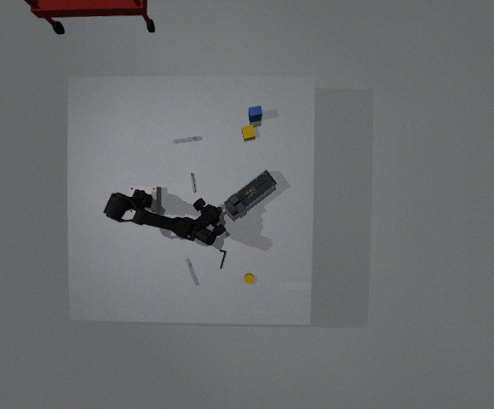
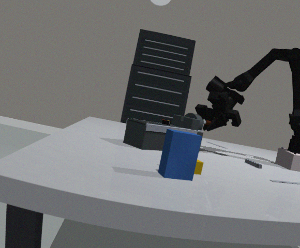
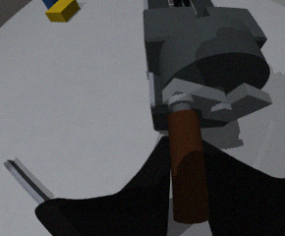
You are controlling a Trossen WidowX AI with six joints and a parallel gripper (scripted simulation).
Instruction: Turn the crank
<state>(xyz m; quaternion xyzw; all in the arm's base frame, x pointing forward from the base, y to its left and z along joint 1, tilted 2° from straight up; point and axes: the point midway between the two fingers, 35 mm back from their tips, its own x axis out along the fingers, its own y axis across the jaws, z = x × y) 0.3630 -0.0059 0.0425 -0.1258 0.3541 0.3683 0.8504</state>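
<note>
The brown crank handle is 3 cm above my gripper tip, 1 cm to the right of it and 1 cm behind it. The rest, counted from my gripper tip: red pointer: 15 cm ahead, 11 cm to the left; black hex key: 24 cm to the right, 7 cm below, 3 cm ahead; yellow block: 40 cm to the left, 8 cm ahead, 6 cm below.
</note>
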